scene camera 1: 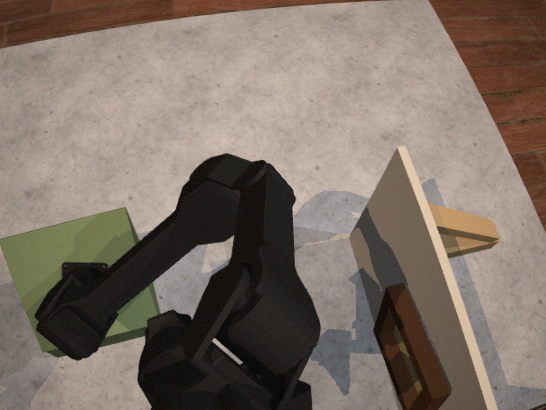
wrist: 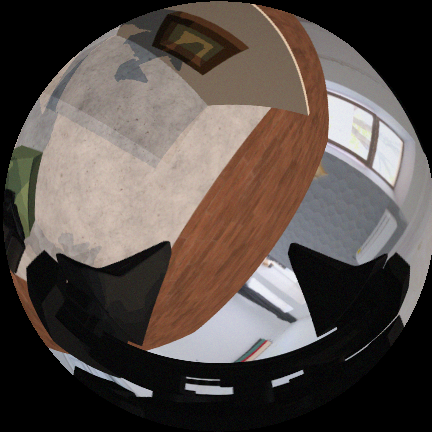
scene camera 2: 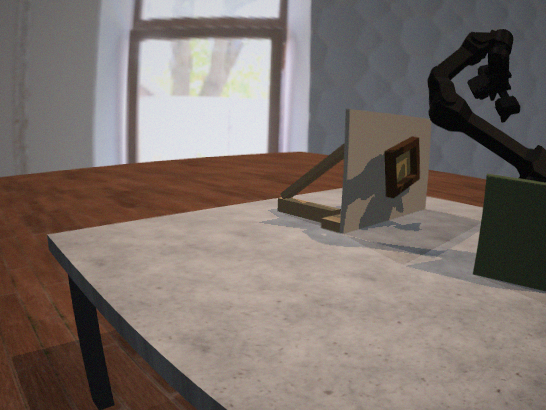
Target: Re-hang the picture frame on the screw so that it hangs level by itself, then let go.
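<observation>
The brown picture frame (scene camera 1: pixel 422 342) (scene camera 2: pixel 391 175) (wrist: pixel 231 49) is against the front of the upright beige panel (scene camera 1: pixel 400 220) (scene camera 2: pixel 370 135) (wrist: pixel 265 80). In the scene camera 2 view it sits tilted, its right side higher than its left. The screw does not show in any view. My gripper (wrist: pixel 232 249) is open, with its two dark fingers wide apart and nothing between them. It is raised in the air, well away from the frame. In the scene camera 1 view the fingers are hidden behind the arm.
A green block (scene camera 1: pixel 30 260) (scene camera 2: pixel 510 230) (wrist: pixel 17 172) stands on the grey table (scene camera 1: pixel 250 100) (scene camera 2: pixel 225 300) (wrist: pixel 110 200), and part of my arm hangs above it in the scene camera 1 view. Wooden braces (scene camera 1: pixel 465 220) (scene camera 2: pixel 310 172) support the panel from behind.
</observation>
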